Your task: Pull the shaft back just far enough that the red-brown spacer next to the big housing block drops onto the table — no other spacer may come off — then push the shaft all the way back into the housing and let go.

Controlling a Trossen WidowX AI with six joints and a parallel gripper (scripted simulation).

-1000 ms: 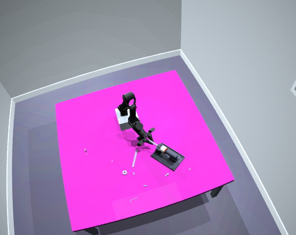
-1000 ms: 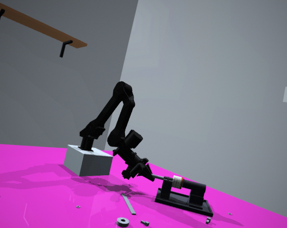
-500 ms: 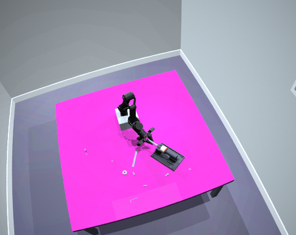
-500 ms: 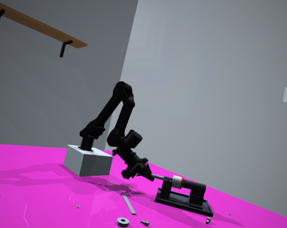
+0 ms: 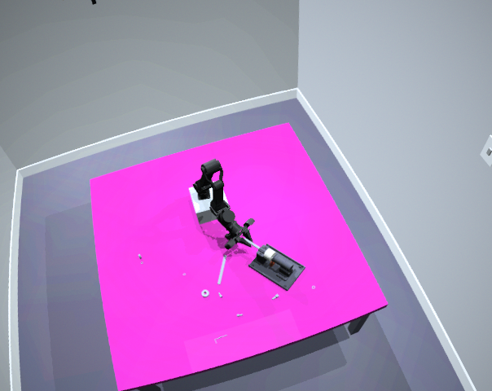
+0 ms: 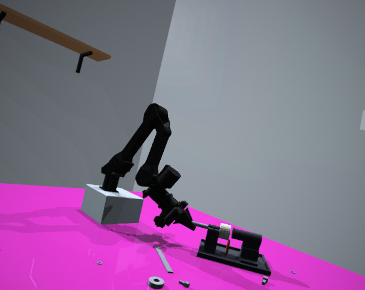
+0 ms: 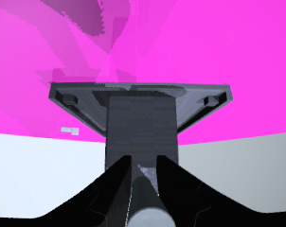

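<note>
Now: gripper tip 20 mm short of the grey shaft, 20 mm to the right of it and 20 mm below it. The rest, counted from my gripper tip: grey flat bar (70 mm ahead, 160 mm to the right, 60 mm below); white spacer (70 mm ahead, 70 mm to the left, 20 mm above); red-brown spacer (90 mm ahead, 80 mm to the left, 30 mm below).
</note>
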